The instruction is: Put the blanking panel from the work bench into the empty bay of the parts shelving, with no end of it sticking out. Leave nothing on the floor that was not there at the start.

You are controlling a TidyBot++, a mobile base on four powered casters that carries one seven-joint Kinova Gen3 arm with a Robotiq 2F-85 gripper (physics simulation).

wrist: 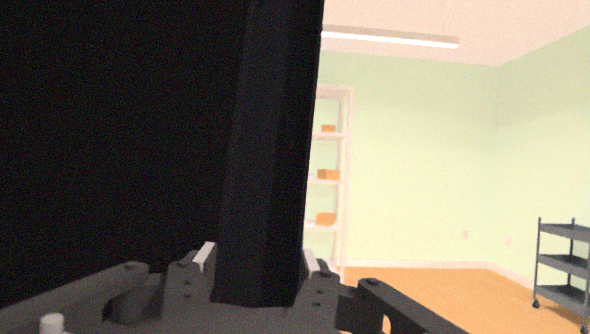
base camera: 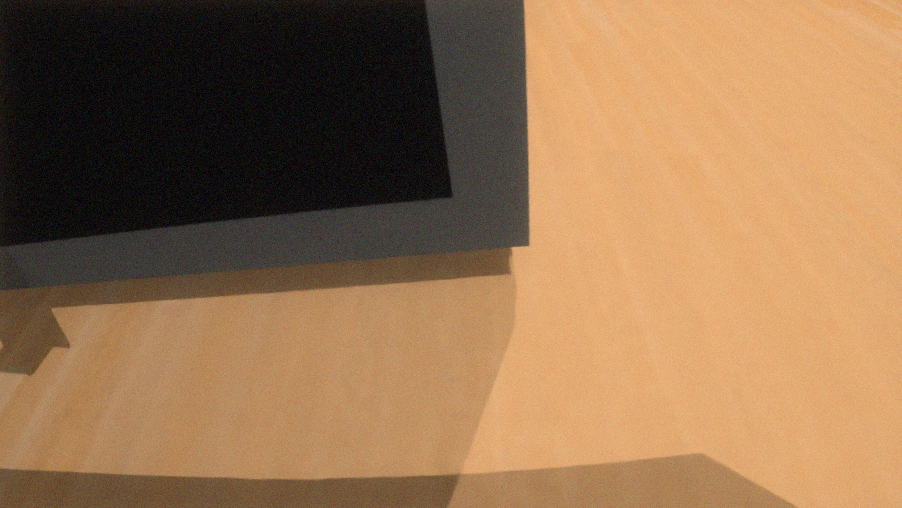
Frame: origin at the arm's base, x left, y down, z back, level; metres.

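Seen in the pictures: gripper, fingertip midpoint: [wrist: 258, 262].
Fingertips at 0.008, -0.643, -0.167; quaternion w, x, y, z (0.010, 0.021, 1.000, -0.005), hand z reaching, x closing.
A point is followed by its place in that frame, as x, y, z.
My gripper [wrist: 258, 262] @(0.008, -0.643, -0.167) is shut on the blanking panel [wrist: 270, 135] @(0.005, -0.716, -0.177), a long black bar that stands nearly upright between the fingers and runs out of the top of the wrist view. A pale shelf unit [wrist: 347, 175] @(-0.690, -0.646, -2.830) with orange bins, possibly the parts shelving, stands far off just right of the panel. Its left part is hidden by the panel, and no bay can be made out as the empty one. The panel's upper end is out of view. The work bench does not show in either view.
A dark grey cabinet with black door panes [base camera: 486, 126] @(-0.014, 0.227, -0.415) stands close ahead on the left. Black fills the left of the wrist view behind the panel. A grey three-shelf cart [wrist: 565, 231] @(-2.245, -0.310, -2.058) stands far right. Shadows fall on the wooden floor [base camera: 694, 252] @(-0.209, 0.397, -0.439) [wrist: 430, 290] @(-1.509, 0.397, -2.671).
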